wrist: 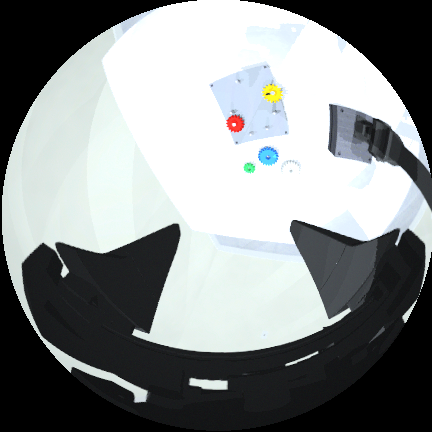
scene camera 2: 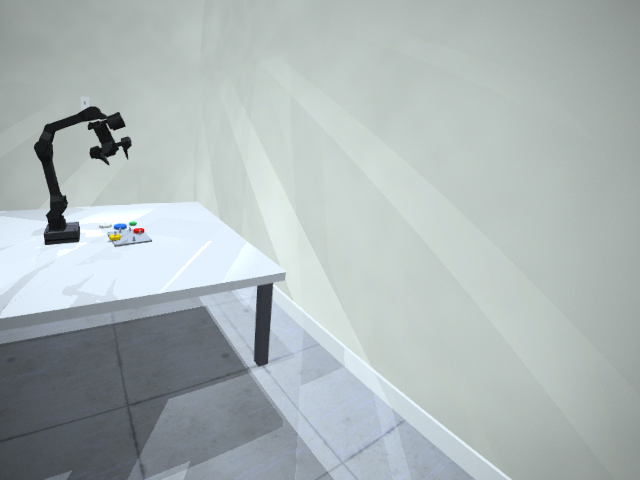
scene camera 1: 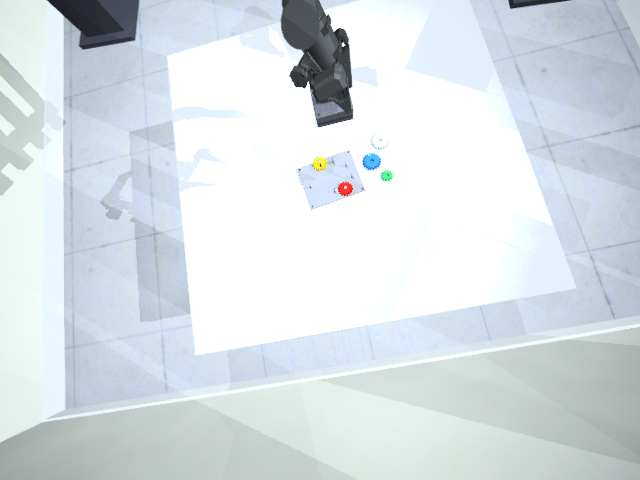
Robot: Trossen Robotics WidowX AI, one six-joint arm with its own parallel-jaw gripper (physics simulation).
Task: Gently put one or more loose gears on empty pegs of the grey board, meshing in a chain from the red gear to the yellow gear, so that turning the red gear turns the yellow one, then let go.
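Gripper open and holding nothing; the wrist view shows the gripper too. A grey board is also visible.
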